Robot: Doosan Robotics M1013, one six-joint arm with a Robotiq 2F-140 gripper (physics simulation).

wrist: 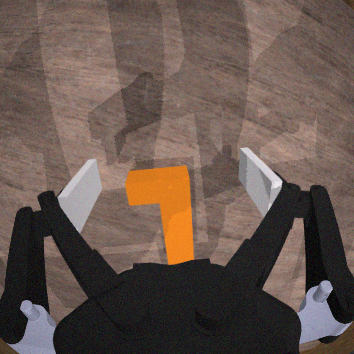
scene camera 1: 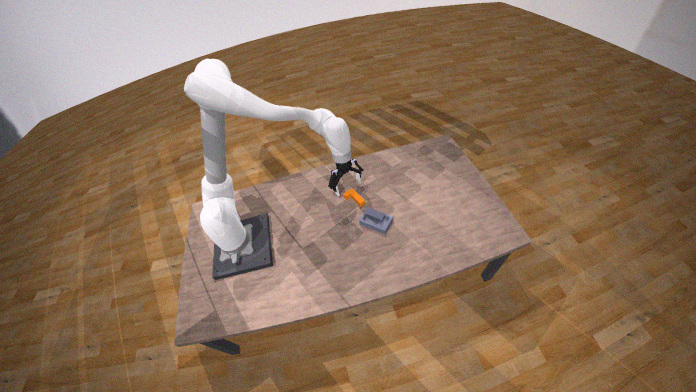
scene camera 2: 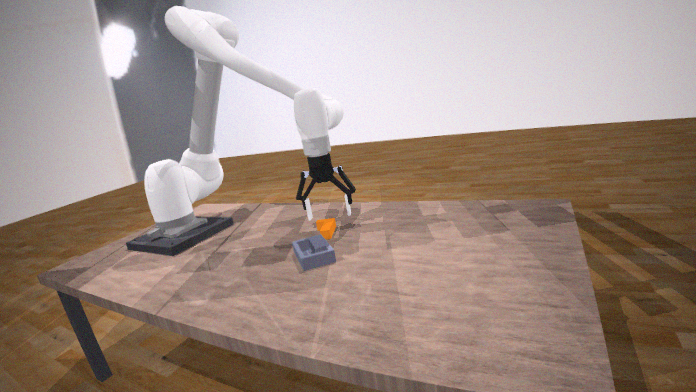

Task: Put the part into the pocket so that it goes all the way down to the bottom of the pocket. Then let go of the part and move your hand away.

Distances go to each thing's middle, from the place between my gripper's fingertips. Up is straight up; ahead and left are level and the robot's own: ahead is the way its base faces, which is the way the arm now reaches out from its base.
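Relative to the orange L-shaped part (wrist: 169, 186), my hand is 1 cm short of it, 6 cm to the left of it and 2 cm above it. The grey pocket block (scene camera 2: 315, 251) is 7 cm ahead of my hand, 24 cm to the right of it and 2 cm below it.
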